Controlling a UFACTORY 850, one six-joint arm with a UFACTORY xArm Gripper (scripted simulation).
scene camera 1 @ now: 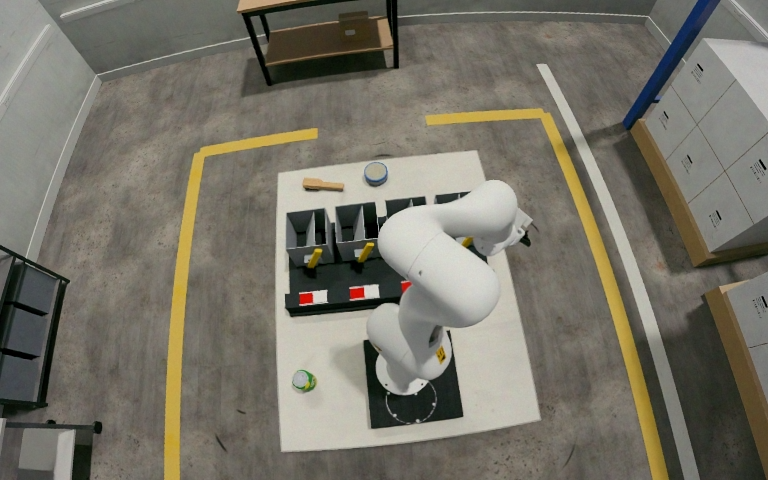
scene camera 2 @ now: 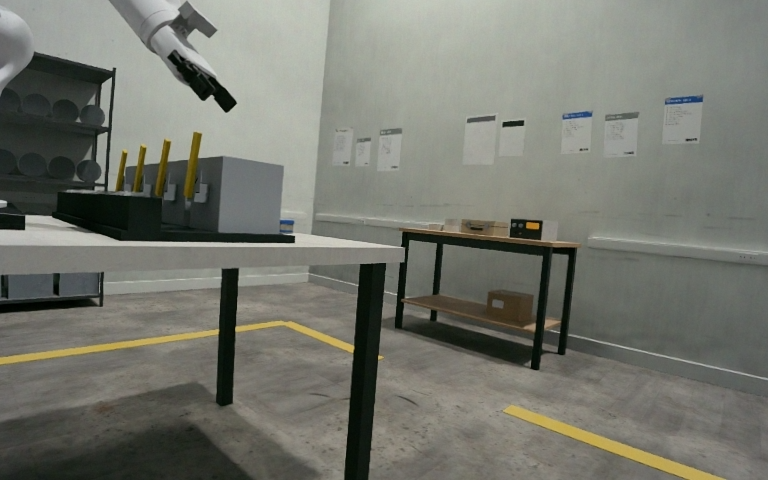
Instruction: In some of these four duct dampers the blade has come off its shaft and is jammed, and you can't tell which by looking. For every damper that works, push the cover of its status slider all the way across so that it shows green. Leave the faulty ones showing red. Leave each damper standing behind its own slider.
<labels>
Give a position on a damper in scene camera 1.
303, 220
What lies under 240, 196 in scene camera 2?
A damper.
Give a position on a damper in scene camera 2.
149, 179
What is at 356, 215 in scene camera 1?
A damper.
</labels>
